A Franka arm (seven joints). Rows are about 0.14 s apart.
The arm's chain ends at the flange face. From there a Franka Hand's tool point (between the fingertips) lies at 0.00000 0.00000 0.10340 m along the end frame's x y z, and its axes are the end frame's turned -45 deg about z.
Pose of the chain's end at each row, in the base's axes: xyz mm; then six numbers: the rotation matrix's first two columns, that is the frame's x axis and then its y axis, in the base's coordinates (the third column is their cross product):
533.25 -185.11 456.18 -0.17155 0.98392 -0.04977 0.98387 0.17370 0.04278
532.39 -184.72 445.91 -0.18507 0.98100 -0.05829 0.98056 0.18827 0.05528
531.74 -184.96 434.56 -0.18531 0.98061 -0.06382 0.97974 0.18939 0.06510
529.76 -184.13 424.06 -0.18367 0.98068 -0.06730 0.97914 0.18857 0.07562
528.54 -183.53 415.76 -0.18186 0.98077 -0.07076 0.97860 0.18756 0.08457
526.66 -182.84 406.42 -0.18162 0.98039 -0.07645 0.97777 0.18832 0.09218
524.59 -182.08 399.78 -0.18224 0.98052 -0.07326 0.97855 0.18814 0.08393
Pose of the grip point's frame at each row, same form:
538.50 -189.41 353.00 -0.81701 0.57291 -0.06544 0.57440 0.81856 -0.00494
539.13 -189.57 342.84 -0.82422 0.56054 -0.08031 0.56250 0.82680 -0.00213
539.59 -190.18 331.59 -0.82381 0.55948 -0.09116 0.56175 0.82731 0.00091
538.74 -189.51 321.19 -0.82223 0.56011 -0.10106 0.56248 0.82678 0.00588
538.49 -189.10 312.99 -0.82057 0.56088 -0.10983 0.56338 0.82613 0.00977
537.49 -188.84 303.76 -0.81981 0.56008 -0.11924 0.56296 0.82640 0.01112
534.52 -187.91 297.02 -0.82080 0.56030 -0.11115 0.56308 0.82637 0.00754

